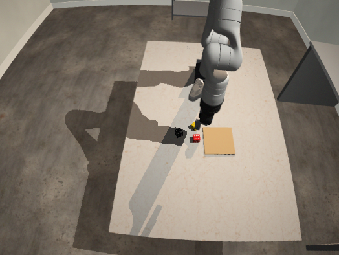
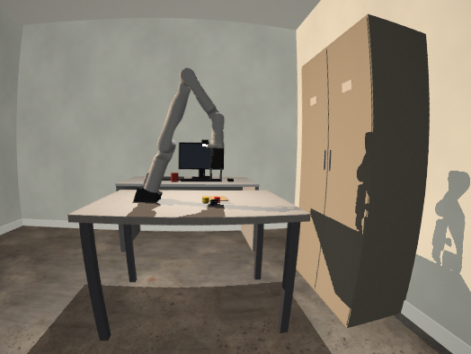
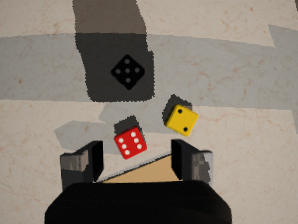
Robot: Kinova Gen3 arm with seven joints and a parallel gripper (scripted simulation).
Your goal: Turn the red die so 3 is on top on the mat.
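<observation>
Right now my hand is 13 cm above the red die and 1 cm short of it. Also, from my hand: tan mat (15 cm below, 11 cm to the left, 2 cm behind); then black die (13 cm below, 8 cm to the right); then yellow die (13 cm below, 5 cm behind, 2 cm to the right).
</observation>
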